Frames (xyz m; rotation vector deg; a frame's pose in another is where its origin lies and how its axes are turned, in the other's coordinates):
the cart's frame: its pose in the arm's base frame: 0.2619 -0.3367 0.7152 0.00 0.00 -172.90
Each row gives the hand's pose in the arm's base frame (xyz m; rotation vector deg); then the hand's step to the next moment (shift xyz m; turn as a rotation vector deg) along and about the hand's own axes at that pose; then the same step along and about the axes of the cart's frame.
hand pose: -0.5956 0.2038 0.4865 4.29 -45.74 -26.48
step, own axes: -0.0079 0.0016 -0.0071 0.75 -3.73 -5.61
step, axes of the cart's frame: -0.0013 -0.0039 -0.0099 -2.47 4.61 -4.31
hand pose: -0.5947 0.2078 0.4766 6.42 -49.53 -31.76
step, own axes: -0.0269 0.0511 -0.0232 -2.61 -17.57 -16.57
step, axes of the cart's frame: -0.0312 -0.0508 -0.0178 -1.73 16.11 -18.10
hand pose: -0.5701 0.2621 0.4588 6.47 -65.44 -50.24
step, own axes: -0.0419 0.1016 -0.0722 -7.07 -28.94 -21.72
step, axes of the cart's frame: -0.1178 -0.0570 -0.0130 1.61 22.22 -29.37
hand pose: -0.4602 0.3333 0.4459 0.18 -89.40 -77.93
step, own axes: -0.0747 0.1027 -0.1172 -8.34 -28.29 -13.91
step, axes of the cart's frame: -0.1706 0.0266 0.0073 4.96 15.07 -28.49
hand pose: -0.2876 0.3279 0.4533 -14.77 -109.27 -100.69
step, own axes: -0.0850 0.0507 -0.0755 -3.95 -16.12 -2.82
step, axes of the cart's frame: -0.1078 0.0622 0.0028 4.17 3.61 -15.91
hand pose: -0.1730 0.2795 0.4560 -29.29 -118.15 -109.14
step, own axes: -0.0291 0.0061 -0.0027 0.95 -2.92 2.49
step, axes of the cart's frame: -0.0280 0.0077 -0.0071 1.77 -2.59 -2.41
